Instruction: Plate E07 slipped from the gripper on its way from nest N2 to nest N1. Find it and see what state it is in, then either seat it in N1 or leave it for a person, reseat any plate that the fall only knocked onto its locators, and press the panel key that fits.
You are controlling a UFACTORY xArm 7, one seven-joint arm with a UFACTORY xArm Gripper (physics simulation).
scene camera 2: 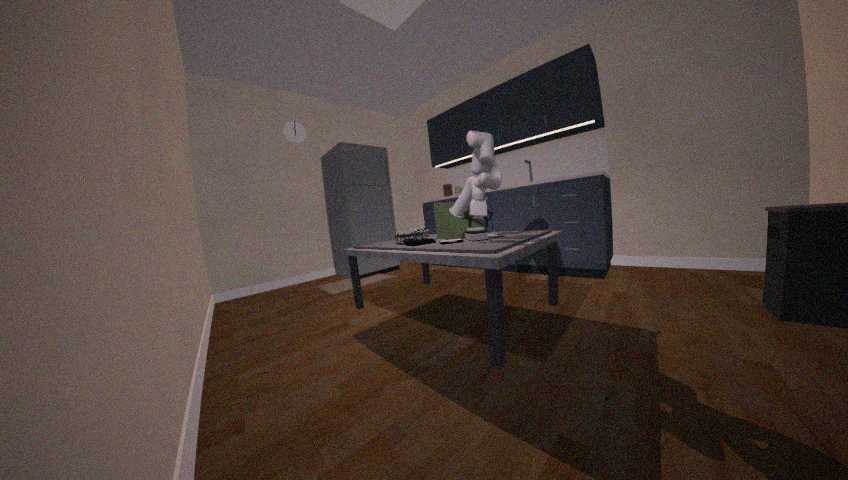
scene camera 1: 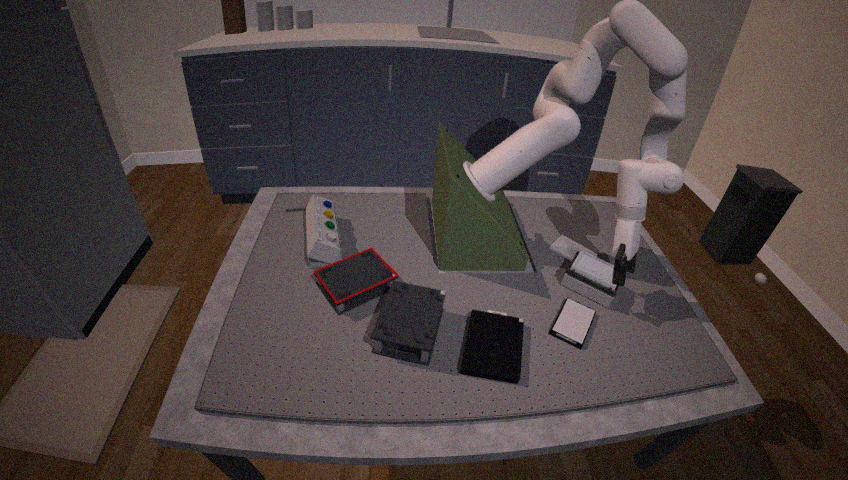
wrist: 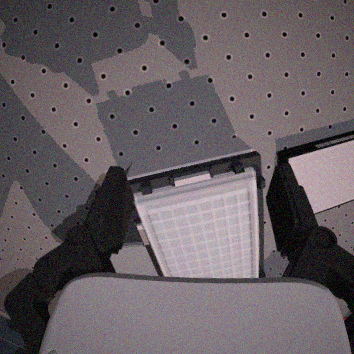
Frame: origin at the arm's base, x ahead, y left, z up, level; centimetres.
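Seen in the pictures: gripper, fingertip midpoint: (scene camera 2: 478, 227) (scene camera 1: 623, 277) (wrist: 198, 181); arm's base, link origin: (scene camera 2: 456, 213) (scene camera 1: 477, 182).
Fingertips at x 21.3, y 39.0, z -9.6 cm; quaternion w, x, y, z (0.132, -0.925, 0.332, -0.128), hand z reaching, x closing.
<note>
Pixels of each thing's top centre, then the offset from my fingertips to it. "spot": a spot on its surface instead.
- clear gridded plate, top centre: (wrist: 209, 257) (scene camera 1: 598, 267) dx -4.1, dy -6.0, dz -0.7 cm
- dark-topped nest, surface spot: (scene camera 1: 586, 286) spot: dx -0.1, dy -9.1, dz -4.1 cm
- key panel, top centre: (scene camera 1: 320, 214) (scene camera 2: 417, 227) dx -12.1, dy -79.4, dz +0.7 cm
- white-topped black tray, top centre: (wrist: 336, 177) (scene camera 1: 574, 320) dx +9.5, dy -13.6, dz -6.2 cm
- black block, top centre: (scene camera 1: 495, 340) (scene camera 2: 419, 239) dx +18.0, dy -33.8, dz -5.0 cm
- dark grey fixture, top centre: (scene camera 1: 410, 309) (scene camera 2: 407, 233) dx +15.1, dy -52.1, dz -0.8 cm
- red-rimmed dark unit, top centre: (scene camera 1: 355, 271) dx +3.7, dy -66.3, dz -3.1 cm
- pale flat piece, top centre: (wrist: 128, 281) (scene camera 1: 574, 250) dx -17.9, dy -7.7, dz -6.9 cm
A clear gridded plate (scene camera 1: 593, 271) (wrist: 207, 225) lies on a dark-topped nest (scene camera 1: 586, 286) at the table's right. In the wrist view its outline narrows towards the wrist and sits skewed to the nest, so it looks tilted. No label on it is readable. My gripper (scene camera 1: 621, 264) (wrist: 198, 181) is open, with one finger beyond each long side of the plate and nothing held. Whether the fingers are level with the plate is unclear. The key panel (scene camera 1: 315, 234) stands at the back left, with blue (scene camera 1: 327, 204), yellow (scene camera 1: 329, 214), green (scene camera 1: 330, 225) and white (scene camera 1: 330, 236) keys.
A white-topped black tray (scene camera 1: 573, 321) (wrist: 327, 172) lies near the nest. A black block (scene camera 1: 492, 346), a dark grey fixture (scene camera 1: 409, 315) and a red-rimmed dark unit (scene camera 1: 355, 275) stand further left. A pale flat piece (scene camera 1: 565, 247) (wrist: 135, 261) adjoins the nest. The green arm mount (scene camera 1: 476, 237) stands behind.
</note>
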